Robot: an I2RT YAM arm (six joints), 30 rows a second.
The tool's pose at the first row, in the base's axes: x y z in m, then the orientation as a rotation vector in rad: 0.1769 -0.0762 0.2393 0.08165 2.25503 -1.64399
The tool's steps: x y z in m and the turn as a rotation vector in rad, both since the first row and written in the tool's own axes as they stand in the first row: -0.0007 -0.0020 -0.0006 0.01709 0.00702 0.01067; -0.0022 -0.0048 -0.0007 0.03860 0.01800 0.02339; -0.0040 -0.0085 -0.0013 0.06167 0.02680 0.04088; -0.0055 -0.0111 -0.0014 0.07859 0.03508 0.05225; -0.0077 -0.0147 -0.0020 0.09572 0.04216 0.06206
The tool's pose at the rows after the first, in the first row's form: 0.1769 -0.0762 0.2415 0.10366 2.24209 -1.66021; 0.1776 -0.0768 0.2445 0.13238 2.22732 -1.68143; 0.1782 -0.0771 0.2486 0.16488 2.20734 -1.70090; 0.1790 -0.0777 0.2515 0.18865 2.19430 -1.71631; 0.1800 -0.0779 0.2556 0.20971 2.18065 -1.73224
